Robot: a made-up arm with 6 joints.
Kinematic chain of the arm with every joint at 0, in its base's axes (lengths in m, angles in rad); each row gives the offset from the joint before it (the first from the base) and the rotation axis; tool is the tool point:
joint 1: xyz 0 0 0.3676 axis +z
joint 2: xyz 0 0 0 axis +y
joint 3: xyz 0 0 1.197 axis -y
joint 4: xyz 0 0 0 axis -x
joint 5: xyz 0.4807 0 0 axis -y
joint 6: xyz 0 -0.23 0 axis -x
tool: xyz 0 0 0
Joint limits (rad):
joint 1: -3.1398..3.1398
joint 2: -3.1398..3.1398
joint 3: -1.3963..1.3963
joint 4: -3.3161..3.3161
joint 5: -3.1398..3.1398
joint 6: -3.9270..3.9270
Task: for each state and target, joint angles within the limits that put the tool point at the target. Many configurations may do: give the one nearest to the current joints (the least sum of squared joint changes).
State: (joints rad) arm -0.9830 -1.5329 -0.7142 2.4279 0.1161 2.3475
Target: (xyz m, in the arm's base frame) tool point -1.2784 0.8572 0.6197
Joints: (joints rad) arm -0.5131 -1.6845 0.2252 2.1159 0.1161 2.3475
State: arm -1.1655 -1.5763 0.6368 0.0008 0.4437 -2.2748
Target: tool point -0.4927 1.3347 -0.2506
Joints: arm -1.3795 -2.2391 0.6412 0.0028 0.4437 -2.2748
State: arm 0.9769 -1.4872 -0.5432 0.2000 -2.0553 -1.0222
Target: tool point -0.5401 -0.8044 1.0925
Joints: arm 0.7508 -1.3254 -0.3600 0.3011 -2.0553 -1.0222
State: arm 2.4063 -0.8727 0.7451 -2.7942 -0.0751 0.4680
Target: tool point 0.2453 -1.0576 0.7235
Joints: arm 1.9750 -1.6769 -0.0904 -2.5463 -0.0751 0.4680
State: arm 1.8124 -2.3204 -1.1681 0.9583 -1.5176 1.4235
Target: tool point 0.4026 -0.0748 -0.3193
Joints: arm 2.4855 -2.9354 -1.3963 0.6265 -1.5176 1.4235
